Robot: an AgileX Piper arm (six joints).
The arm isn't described. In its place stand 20 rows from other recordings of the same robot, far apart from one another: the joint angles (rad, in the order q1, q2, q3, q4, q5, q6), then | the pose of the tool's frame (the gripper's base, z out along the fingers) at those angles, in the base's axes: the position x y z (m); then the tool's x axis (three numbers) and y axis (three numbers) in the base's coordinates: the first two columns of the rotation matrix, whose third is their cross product.
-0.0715, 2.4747, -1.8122, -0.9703, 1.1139, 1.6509 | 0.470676 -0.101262 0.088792 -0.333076 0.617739 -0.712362 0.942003 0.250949 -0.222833
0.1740, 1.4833, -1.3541, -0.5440, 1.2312, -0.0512 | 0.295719 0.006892 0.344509 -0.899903 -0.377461 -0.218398 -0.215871 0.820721 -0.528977
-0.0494, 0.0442, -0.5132, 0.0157, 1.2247, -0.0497 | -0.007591 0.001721 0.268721 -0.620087 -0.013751 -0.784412 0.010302 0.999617 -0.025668
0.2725, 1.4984, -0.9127, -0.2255, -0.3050, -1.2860 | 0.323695 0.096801 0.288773 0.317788 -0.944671 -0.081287 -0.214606 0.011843 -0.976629
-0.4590, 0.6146, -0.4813, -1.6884, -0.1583, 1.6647 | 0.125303 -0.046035 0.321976 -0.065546 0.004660 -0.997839 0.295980 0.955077 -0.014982
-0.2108, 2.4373, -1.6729, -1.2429, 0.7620, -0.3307 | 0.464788 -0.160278 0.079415 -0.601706 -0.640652 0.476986 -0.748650 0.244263 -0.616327
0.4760, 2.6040, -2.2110, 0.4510, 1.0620, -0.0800 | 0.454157 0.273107 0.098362 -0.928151 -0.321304 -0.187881 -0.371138 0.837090 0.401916
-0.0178, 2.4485, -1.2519, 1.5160, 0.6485, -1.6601 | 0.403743 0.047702 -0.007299 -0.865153 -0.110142 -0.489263 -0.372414 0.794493 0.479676
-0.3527, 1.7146, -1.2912, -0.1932, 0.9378, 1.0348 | 0.323324 -0.134024 0.249252 -0.236245 0.924260 -0.299886 0.945135 0.290233 0.149949
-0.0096, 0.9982, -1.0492, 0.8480, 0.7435, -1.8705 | 0.197172 0.044303 0.406472 0.269194 -0.797604 -0.539780 -0.542723 0.337371 -0.769177
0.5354, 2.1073, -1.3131, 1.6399, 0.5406, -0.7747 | 0.357936 0.266649 0.151604 -0.943215 0.207365 -0.259510 -0.094075 0.582493 0.807373
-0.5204, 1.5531, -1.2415, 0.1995, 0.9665, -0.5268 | 0.282453 -0.144767 0.288614 -0.910506 0.066004 -0.408194 0.078493 0.996818 -0.013902
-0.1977, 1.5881, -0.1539, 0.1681, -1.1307, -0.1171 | 0.201568 -0.054425 0.145287 -0.230699 0.000935 -0.973025 0.328905 0.941212 -0.077077
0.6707, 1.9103, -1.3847, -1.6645, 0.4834, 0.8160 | 0.372007 0.241394 0.259268 -0.030411 -0.882108 -0.470064 -0.366017 0.447444 -0.815981
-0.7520, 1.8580, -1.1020, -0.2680, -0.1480, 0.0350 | 0.298962 -0.274765 0.199013 -0.507133 0.162145 -0.846478 0.556891 0.811234 -0.178245
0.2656, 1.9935, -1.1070, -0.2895, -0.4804, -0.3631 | 0.408692 0.123617 0.170527 -0.037334 -0.608173 -0.792926 -0.494539 0.700745 -0.514186
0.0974, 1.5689, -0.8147, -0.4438, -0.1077, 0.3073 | 0.323289 0.035808 0.218598 -0.513780 -0.184543 -0.837839 -0.206450 0.974488 -0.088042
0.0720, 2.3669, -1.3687, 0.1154, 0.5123, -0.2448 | 0.412063 0.034869 0.018466 -0.964410 -0.213311 -0.156242 -0.221045 0.974681 0.033717
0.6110, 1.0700, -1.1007, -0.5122, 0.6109, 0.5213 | 0.198219 0.107601 0.404176 -0.370738 -0.154710 -0.915761 -0.309298 0.950309 -0.035330
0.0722, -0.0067, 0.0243, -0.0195, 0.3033, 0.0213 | 0.054382 0.003402 0.178025 -0.231097 -0.014017 -0.972830 -0.065864 0.997828 0.001268
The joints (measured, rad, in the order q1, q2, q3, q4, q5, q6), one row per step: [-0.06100 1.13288 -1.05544 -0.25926 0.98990 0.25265]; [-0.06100 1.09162 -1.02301 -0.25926 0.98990 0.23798]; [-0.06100 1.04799 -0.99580 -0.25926 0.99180 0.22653]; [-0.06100 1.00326 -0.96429 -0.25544 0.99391 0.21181]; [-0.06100 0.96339 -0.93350 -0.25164 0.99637 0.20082]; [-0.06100 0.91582 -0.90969 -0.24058 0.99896 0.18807]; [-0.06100 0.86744 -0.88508 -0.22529 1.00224 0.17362]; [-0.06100 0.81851 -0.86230 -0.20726 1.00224 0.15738]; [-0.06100 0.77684 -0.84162 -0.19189 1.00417 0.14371]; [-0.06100 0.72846 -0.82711 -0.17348 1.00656 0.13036]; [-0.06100 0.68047 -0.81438 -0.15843 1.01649 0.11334]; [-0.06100 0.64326 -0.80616 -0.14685 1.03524 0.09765]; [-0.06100 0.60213 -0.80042 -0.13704 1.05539 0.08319]
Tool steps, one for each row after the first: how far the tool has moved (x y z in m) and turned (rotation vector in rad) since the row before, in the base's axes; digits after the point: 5 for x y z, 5 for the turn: [-0.01072 0.00065 -0.00107 -0.00855 -0.00517 0.01174]; [-0.01102 0.00065 0.00042 -0.00723 -0.01171 0.00860]; [-0.01129 0.00095 -0.00126 -0.00517 -0.00774 0.01120]; [-0.01004 0.00086 -0.00241 -0.00288 -0.00422 0.00818]; [-0.01129 0.00148 0.00041 0.00232 -0.01881 0.01002]; [-0.01134 0.00180 -0.00036 0.00533 -0.01813 0.01173]; [-0.01098 0.00202 -0.00013 0.00622 -0.02364 0.01437]; [-0.00934 0.00171 -0.00103 0.00536 -0.01717 0.01194]; [-0.01063 0.00202 0.00121 0.00749 -0.02998 0.01239]; [-0.01098 0.00174 0.00078 0.00194 -0.02324 0.01355]; [-0.00918 0.00132 0.00004 0.00041 -0.00846 0.01093]; [-0.01013 0.00125 0.00073 -0.00089 -0.01364 0.00987]
